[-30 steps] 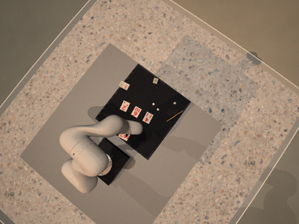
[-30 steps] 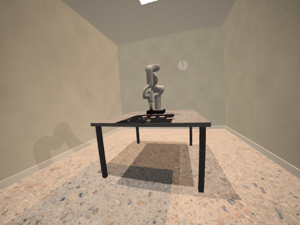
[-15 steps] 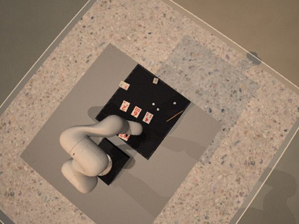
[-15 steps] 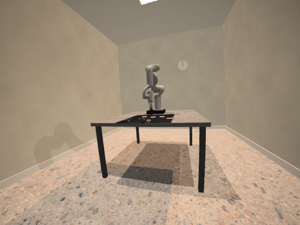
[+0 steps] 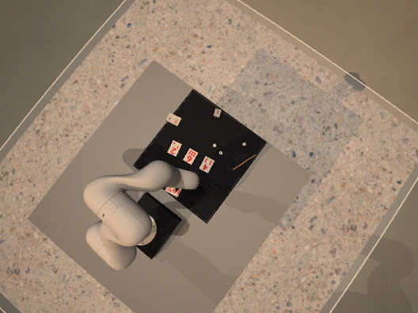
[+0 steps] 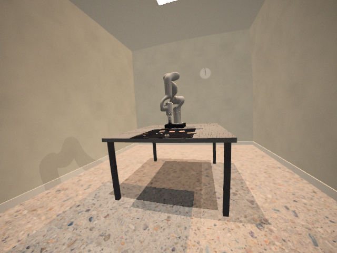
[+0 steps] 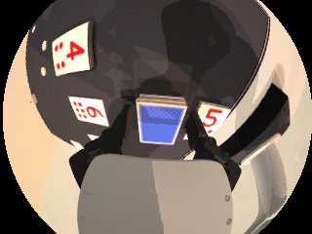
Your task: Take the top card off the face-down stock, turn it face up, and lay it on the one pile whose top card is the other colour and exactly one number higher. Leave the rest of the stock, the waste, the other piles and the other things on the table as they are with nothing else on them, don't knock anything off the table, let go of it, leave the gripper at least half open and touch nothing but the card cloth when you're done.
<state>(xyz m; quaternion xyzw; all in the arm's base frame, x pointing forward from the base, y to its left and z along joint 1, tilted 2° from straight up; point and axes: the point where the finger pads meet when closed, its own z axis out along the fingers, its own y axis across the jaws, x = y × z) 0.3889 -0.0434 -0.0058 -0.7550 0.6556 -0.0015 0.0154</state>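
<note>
Right now my hand is 90 mm past the red 5 card, 30 mm above it and 20 mm to the right of it. From my hand the other things lie so: black card cloth (190 mm ahead, 50 mm below, 10 mm to the left); then thin wooden stick (300 mm ahead, 260 mm to the right, 40 mm below); then small block (470 mm ahead, 50 mm to the left, 20 mm below).
</note>
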